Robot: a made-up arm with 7 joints. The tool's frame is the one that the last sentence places.
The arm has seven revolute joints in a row. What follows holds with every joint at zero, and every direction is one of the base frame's.
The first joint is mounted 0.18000 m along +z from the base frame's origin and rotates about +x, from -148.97 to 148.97 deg.
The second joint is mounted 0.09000 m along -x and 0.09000 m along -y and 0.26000 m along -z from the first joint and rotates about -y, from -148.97 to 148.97 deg.
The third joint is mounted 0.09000 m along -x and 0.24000 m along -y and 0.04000 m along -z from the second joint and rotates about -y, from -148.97 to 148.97 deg.
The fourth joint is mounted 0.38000 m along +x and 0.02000 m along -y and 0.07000 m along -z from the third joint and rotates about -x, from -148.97 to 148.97 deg.
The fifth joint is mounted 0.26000 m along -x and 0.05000 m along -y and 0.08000 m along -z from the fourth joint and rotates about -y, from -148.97 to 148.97 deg.
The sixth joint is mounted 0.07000 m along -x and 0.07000 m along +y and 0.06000 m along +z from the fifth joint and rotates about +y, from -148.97 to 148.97 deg.
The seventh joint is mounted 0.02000 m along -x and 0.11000 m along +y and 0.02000 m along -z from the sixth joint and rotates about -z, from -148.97 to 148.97 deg.
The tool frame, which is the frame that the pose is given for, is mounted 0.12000 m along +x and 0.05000 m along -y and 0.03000 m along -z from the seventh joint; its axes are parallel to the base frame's.
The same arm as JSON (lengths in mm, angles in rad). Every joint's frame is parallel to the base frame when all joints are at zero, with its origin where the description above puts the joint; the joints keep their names.
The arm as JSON. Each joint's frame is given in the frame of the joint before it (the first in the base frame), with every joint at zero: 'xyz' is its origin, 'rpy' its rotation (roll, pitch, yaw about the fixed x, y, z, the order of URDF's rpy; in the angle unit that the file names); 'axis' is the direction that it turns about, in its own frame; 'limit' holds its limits. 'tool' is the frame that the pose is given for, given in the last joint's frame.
{"units": {"length": "mm", "angle": "rad"}, "joints": [
  {"name": "joint 1", "type": "revolute", "origin": {"xyz": [0.0, 0.0, 180.0], "rpy": [0.0, 0.0, 0.0]}, "axis": "+x", "limit": {"lower": -2.6, "upper": 2.6}},
  {"name": "joint 2", "type": "revolute", "origin": {"xyz": [-90.0, -90.0, -260.0], "rpy": [0.0, 0.0, 0.0]}, "axis": "-y", "limit": {"lower": -2.6, "upper": 2.6}},
  {"name": "joint 3", "type": "revolute", "origin": {"xyz": [-90.0, -240.0, -40.0], "rpy": [0.0, 0.0, 0.0]}, "axis": "-y", "limit": {"lower": -2.6, "upper": 2.6}},
  {"name": "joint 4", "type": "revolute", "origin": {"xyz": [380.0, -20.0, -70.0], "rpy": [0.0, 0.0, 0.0]}, "axis": "-x", "limit": {"lower": -2.6, "upper": 2.6}},
  {"name": "joint 5", "type": "revolute", "origin": {"xyz": [-260.0, -50.0, -80.0], "rpy": [0.0, 0.0, 0.0]}, "axis": "-y", "limit": {"lower": -2.6, "upper": 2.6}},
  {"name": "joint 6", "type": "revolute", "origin": {"xyz": [-70.0, 70.0, 60.0], "rpy": [0.0, 0.0, 0.0]}, "axis": "+y", "limit": {"lower": -2.6, "upper": 2.6}},
  {"name": "joint 7", "type": "revolute", "origin": {"xyz": [-20.0, 110.0, -20.0], "rpy": [0.0, 0.0, 0.0]}, "axis": "-z", "limit": {"lower": -2.6, "upper": 2.6}}
], "tool": {"origin": {"xyz": [120.0, -50.0, -30.0], "rpy": [0.0, 0.0, 0.0]}}}

